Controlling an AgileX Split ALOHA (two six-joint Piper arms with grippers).
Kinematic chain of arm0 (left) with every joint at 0, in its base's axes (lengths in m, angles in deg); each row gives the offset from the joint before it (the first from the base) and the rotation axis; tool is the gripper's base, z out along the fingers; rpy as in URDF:
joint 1: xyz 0 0 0.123 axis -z
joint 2: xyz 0 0 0 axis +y
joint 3: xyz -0.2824 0 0.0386 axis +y
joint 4: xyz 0.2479 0 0.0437 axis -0.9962 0 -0.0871
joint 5: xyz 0 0 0 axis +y
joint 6: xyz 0.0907 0 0.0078 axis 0.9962 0 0.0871
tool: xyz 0 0 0 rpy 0 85 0
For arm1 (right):
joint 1: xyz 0 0 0.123 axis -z
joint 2: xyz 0 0 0 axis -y
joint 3: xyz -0.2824 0 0.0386 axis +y
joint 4: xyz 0.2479 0 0.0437 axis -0.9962 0 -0.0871
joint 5: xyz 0 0 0 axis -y
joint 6: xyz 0.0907 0 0.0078 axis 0.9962 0 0.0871
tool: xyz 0 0 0 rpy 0 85 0
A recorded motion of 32 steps. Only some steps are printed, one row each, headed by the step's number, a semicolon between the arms.
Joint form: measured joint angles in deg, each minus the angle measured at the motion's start. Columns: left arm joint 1, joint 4, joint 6, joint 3, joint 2, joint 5; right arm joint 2, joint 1, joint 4, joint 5, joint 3, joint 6.
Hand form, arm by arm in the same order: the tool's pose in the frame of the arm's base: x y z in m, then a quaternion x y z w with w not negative. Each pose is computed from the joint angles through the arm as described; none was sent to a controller.
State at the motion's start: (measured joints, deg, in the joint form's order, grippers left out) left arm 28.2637 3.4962 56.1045 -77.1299 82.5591 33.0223; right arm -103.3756 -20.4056 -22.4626 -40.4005 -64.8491 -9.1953
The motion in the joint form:
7: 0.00 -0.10 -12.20 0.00 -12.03 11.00; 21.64 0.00 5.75 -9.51 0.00 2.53
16: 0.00 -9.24 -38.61 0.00 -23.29 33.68; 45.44 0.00 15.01 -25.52 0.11 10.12
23: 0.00 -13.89 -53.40 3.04 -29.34 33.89; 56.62 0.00 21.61 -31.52 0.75 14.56
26: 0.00 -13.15 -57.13 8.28 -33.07 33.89; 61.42 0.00 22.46 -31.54 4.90 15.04
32: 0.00 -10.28 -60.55 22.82 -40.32 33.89; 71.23 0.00 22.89 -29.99 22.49 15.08
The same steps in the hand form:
7: 0.2274 -0.1265 0.4252 0.50888 0.71311 0.03744 0.48075; 0.2658 0.1203 0.3004 -0.16267 0.94782 0.15853 0.22370
16: 0.1597 -0.0764 0.4403 0.35740 0.84645 0.01313 0.39448; 0.1620 0.0718 0.3824 -0.15377 0.93685 0.12039 0.29013
23: 0.1356 -0.0558 0.4428 0.23986 0.87406 -0.00297 0.42247; 0.1094 0.0421 0.4014 -0.12309 0.93029 0.08429 0.33512
26: 0.1227 -0.0500 0.4256 0.21390 0.88681 -0.01995 0.40916; 0.0916 0.0341 0.3899 -0.11868 0.92896 0.07964 0.34148
32: 0.1003 -0.0427 0.3669 0.19652 0.91675 -0.03981 0.34549; 0.0654 0.0236 0.3181 -0.12073 0.94651 0.06442 0.29224

